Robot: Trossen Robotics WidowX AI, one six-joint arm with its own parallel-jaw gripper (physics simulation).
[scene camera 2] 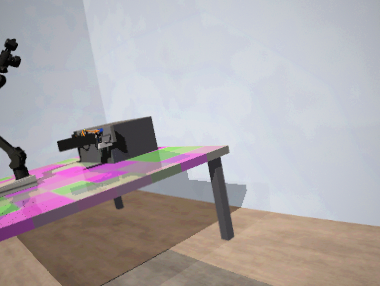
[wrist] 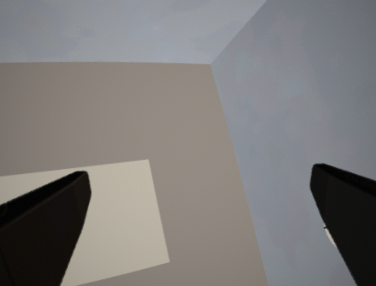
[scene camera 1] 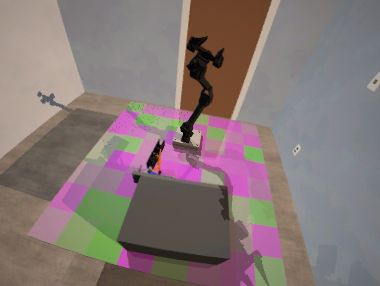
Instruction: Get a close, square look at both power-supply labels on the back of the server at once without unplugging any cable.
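Where they show: gripper, fingertip midpoint: (wrist: 201,179) (scene camera 1: 216,43); arm's base, origin of the base link: (scene camera 2: 22,177) (scene camera 1: 185,139).
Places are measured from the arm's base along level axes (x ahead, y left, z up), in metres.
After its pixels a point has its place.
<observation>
The server (scene camera 1: 175,215) {x 0.635, y 0.069, z 0.158 m} (scene camera 2: 137,137) {x 0.653, y -0.135, z 0.056 m} is a dark grey box lying on the table, its cabled end toward the robot base. Orange cables (scene camera 1: 159,161) {x 0.342, y -0.096, z 0.112 m} (scene camera 2: 91,132) and a black jointed bracket (scene camera 1: 154,154) {x 0.329, y -0.128, z 0.150 m} (scene camera 2: 68,144) {x 0.238, y -0.148, z 0.115 m} stick out from one side of that end. The power-supply labels cannot be made out in the scene views, and the server does not show in the wrist view. My gripper (scene camera 1: 214,43) {x 0.121, y 0.083, z 0.707 m} (wrist: 201,179) {x 0.121, y 0.083, z 0.707 m} is open and empty, raised high above the base, well away from the server. In scene camera 2 the arm is partly cut off by the left edge.
The robot base (scene camera 1: 194,145) {x 0.038, y 0.078, z -0.005 m} (scene camera 2: 17,185) {x -0.047, y -0.091, z -0.018 m} stands on the pink and green checkered table (scene camera 1: 115,220) {x 0.668, y -0.240, z -0.048 m} (scene camera 2: 172,162) {x 0.540, y -0.580, z -0.048 m}, beyond the server in scene camera 1. A brown door (scene camera 1: 230,35) is behind the arm. The wrist view shows bare room surfaces and a pale rectangle (wrist: 125,210).
</observation>
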